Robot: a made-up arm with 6 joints.
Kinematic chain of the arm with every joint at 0, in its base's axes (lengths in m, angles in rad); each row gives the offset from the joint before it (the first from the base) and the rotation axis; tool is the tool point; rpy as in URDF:
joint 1: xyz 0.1 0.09 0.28 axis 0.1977 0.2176 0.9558
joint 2: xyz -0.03 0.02 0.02 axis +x
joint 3: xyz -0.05 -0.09 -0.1 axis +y
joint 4: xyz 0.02 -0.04 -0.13 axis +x
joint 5: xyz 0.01 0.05 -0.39 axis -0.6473 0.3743 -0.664
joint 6: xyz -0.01 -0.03 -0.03 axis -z
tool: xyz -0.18 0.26 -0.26 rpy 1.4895 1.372 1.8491
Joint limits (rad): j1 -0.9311..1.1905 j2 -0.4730..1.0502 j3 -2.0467..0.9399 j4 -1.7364..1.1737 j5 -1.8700..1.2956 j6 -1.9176..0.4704
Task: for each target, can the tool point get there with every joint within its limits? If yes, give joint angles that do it. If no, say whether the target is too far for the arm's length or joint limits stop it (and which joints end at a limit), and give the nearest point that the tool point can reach.
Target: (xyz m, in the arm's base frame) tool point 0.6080 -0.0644 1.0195
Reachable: no: joint limits stop it (at a limit: joint 2, joint 3, joint 6) | nearest point 0.6350 -0.1203 0.9440 | short by 0.098 m
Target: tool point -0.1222 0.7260 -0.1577
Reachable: yes | joints -0.4933 -0.0962 0.6510 0.7967 -0.7079 -0.3223
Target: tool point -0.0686 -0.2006 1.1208
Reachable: no: joint limits stop it (at a limit: joint 1, joint 2, joint 3, joint 6) | nearest point -0.0683 -0.3303 1.0759 | short by 0.137 m
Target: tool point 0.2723 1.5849 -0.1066
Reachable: no: too far | nearest point 0.2022 1.0821 -0.0480 | short by 0.511 m
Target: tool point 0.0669 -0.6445 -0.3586
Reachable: yes | joints 0.2963 -0.0118 -0.2775 -1.1807 -0.2814 -0.7488
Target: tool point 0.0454 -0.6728 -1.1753
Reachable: no: too far | nearest point 0.0548 -0.4324 -0.6899 | short by 0.542 m
